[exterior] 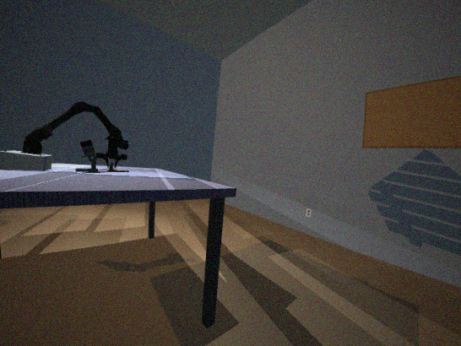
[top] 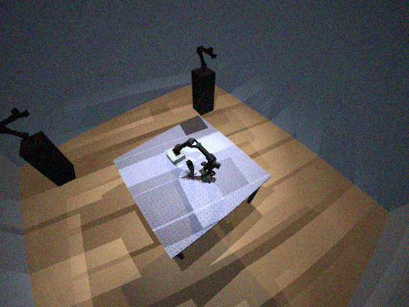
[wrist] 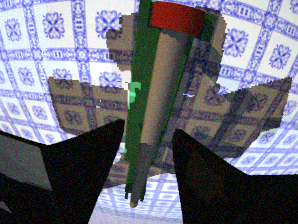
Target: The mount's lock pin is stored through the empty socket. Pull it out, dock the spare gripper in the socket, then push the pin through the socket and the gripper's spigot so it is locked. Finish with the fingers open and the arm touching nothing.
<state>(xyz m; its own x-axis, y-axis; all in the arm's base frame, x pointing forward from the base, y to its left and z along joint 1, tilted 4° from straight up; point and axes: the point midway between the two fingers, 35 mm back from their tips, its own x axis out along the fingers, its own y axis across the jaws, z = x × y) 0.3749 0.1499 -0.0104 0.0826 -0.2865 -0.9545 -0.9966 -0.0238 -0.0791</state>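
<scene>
Now: gripper tip 1 cm to the right of the green bracket and 1 cm below it. Also, from my gripper tip: mount 12 cm to the right, 11 cm behind, 4 cm above; then spare gripper 12 cm to the right, 12 cm behind, 11 cm above.
</scene>
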